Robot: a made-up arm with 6 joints. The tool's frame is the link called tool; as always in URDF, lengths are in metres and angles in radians. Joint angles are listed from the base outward.
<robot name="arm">
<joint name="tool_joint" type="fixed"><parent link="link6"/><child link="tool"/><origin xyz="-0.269 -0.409 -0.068" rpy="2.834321 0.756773 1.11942"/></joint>
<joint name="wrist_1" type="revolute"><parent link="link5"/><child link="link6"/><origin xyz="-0.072 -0.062 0.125" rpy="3.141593 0 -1.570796"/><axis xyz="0 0 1"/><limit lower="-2.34" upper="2.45"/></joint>
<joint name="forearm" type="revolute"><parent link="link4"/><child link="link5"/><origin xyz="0.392 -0.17 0.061" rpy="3.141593 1.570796 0"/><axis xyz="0 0 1"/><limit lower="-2.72" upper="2.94"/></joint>
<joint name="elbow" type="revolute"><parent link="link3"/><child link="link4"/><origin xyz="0.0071 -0.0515 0.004" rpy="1.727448 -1.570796 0"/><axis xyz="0 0 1"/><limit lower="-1.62" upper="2.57"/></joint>
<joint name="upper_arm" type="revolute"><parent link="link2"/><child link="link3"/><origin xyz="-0.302 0.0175 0.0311" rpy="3.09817 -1.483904 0"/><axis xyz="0 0 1"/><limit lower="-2.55" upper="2.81"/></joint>
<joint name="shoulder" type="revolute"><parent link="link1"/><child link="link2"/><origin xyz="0.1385 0.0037 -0.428" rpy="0.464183 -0.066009 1.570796"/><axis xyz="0 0 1"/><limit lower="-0.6" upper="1.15"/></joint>
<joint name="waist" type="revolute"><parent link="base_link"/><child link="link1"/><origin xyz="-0.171 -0.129 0.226" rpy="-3.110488 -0.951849 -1.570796"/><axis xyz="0 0 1"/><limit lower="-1.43" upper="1.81"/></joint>
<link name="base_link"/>
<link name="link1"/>
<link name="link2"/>
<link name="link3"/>
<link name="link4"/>
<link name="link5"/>
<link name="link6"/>
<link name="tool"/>
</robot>
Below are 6 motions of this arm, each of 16 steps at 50 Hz.
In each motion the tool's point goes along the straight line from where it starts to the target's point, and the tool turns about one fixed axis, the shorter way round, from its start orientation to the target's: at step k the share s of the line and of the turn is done. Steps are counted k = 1, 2, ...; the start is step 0. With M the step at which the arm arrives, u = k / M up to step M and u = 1 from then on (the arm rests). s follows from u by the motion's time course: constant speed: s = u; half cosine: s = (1 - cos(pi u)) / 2; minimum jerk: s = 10 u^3 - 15 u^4 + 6 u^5.
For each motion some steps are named. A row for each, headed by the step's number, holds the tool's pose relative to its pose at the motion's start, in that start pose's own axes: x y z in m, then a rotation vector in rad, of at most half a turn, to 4 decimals.
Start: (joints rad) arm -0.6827 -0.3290 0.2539 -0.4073 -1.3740 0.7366
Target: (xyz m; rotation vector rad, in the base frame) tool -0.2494 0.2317 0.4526 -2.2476 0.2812 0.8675
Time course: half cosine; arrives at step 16
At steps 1, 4, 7, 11, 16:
1: 0.0002 -0.0004 -0.0001 0.0005 -0.0004 0.0001
4: 0.0024 -0.0065 -0.0022 0.0079 -0.0062 0.0020
7: 0.0067 -0.0180 -0.0061 0.0216 -0.0172 0.0056
11: 0.0130 -0.0348 -0.0118 0.0418 -0.0332 0.0108
16: 0.0167 -0.0447 -0.0152 0.0537 -0.0427 0.0139

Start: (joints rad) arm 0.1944 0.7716 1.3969 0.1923 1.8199 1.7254
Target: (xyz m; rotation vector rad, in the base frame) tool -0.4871 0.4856 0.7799 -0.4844 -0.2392 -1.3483
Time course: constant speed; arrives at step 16
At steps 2, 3, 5, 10, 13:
2: -0.0095 0.0105 -0.0077 0.0202 0.0035 -0.0550
3: -0.0143 0.0158 -0.0115 0.0304 0.0052 -0.0824
5: -0.0238 0.0263 -0.0192 0.0506 0.0087 -0.1374
10: -0.0475 0.0525 -0.0383 0.1012 0.0175 -0.2748
13: -0.0618 0.0683 -0.0498 0.1316 0.0227 -0.3572

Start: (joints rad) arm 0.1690 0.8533 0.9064 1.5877 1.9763 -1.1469
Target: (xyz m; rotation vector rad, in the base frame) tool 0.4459 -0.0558 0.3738 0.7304 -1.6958 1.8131
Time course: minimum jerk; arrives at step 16
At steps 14, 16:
14: -0.1443 0.2746 -0.1360 0.2689 -0.1621 -0.4994
16: -0.1466 0.2791 -0.1383 0.2733 -0.1647 -0.5076

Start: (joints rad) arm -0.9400 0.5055 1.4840 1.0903 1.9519 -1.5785
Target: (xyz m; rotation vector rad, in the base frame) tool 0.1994 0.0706 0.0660 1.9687 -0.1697 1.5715
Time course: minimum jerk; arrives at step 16
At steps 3, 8, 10, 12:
3: -0.0004 0.0054 -0.0046 -0.0028 -0.0138 -0.0082
8: -0.0040 0.0553 -0.0468 -0.0290 -0.1417 -0.0837
10: -0.0058 0.0801 -0.0679 -0.0420 -0.2053 -0.1214
12: -0.0072 0.0991 -0.0840 -0.0520 -0.2540 -0.1502

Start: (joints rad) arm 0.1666 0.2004 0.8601 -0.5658 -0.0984 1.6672
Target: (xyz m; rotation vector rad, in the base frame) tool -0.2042 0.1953 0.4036 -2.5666 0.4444 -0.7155
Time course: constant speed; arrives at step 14
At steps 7, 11, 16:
7: 0.0028 0.0325 -0.0057 -0.0953 0.0314 -0.0125
11: 0.0044 0.0511 -0.0089 -0.1497 0.0493 -0.0197
16: 0.0056 0.0650 -0.0113 -0.1906 0.0628 -0.0251

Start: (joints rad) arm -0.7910 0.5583 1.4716 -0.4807 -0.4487 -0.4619
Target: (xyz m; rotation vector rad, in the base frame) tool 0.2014 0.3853 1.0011 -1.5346 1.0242 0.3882
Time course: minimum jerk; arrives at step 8
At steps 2, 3, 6, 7, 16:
2: -0.0003 0.0029 0.0014 -0.0053 0.0056 -0.0051
3: -0.0007 0.0077 0.0037 -0.0141 0.0150 -0.0137
6: -0.0023 0.0250 0.0120 -0.0459 0.0488 -0.0445
7: -0.0025 0.0275 0.0132 -0.0504 0.0536 -0.0489
16: -0.0025 0.0279 0.0134 -0.0512 0.0544 -0.0497

